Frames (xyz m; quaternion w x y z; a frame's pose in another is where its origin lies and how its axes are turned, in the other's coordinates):
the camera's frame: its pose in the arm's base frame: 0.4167 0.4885 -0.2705 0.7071 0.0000 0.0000 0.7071
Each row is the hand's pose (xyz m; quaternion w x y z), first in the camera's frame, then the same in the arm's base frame.
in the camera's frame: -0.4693 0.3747 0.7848 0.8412 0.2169 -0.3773 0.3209
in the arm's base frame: 0.0420 0.0192 0.5143 0.3679 0.4202 -0.1134 0.8217
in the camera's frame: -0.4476 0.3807 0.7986 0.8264 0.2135 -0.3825 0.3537
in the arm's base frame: 0.0360 0.0409 0.5281 0.3343 0.4215 -0.1195 0.8345
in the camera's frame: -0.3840 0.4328 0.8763 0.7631 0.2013 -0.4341 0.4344
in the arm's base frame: -0.0161 0.1045 0.6058 0.2324 0.4493 -0.1646 0.8468
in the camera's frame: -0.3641 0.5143 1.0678 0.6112 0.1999 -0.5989 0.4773
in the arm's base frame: -0.0976 0.1244 0.7973 0.0947 0.5648 -0.2821 0.7697
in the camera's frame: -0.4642 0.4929 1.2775 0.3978 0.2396 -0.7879 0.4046
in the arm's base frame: -0.0762 0.0243 1.0070 0.0048 -0.7265 0.3877 -0.5673
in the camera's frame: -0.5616 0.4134 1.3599 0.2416 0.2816 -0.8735 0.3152
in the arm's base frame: 0.0033 -0.0731 1.0894 0.0520 -0.8168 0.4185 -0.3937
